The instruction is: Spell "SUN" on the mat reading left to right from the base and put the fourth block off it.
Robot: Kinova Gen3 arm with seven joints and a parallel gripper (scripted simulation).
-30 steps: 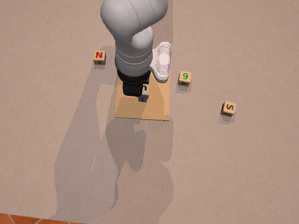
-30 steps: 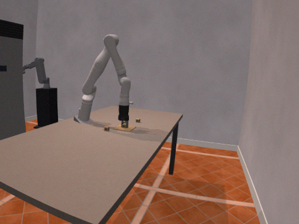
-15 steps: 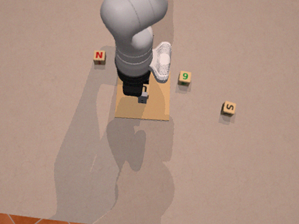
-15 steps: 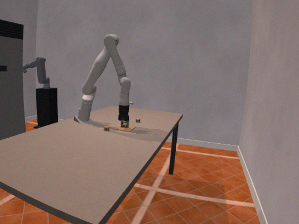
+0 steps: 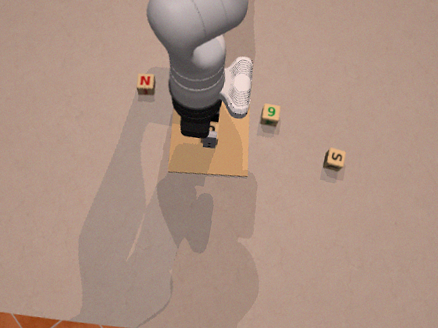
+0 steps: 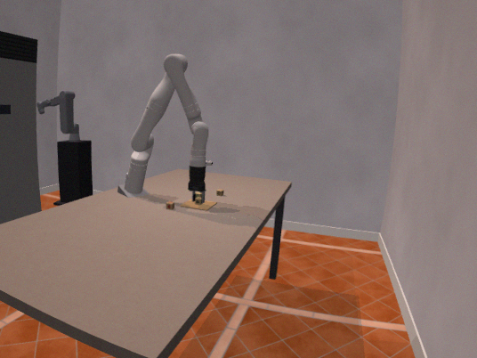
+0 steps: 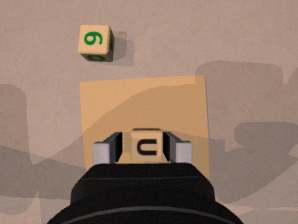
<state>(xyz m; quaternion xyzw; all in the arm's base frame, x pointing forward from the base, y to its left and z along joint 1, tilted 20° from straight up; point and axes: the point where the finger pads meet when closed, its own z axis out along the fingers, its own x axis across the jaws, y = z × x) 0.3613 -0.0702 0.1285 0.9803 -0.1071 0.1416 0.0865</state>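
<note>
Now: the U block 1 cm below my hand. Also, from my hand: mat 3 cm below; then N block 11 cm behind, 11 cm to the right, 2 cm below; then green 9 block 2 cm behind, 11 cm to the left, 2 cm below.
</note>
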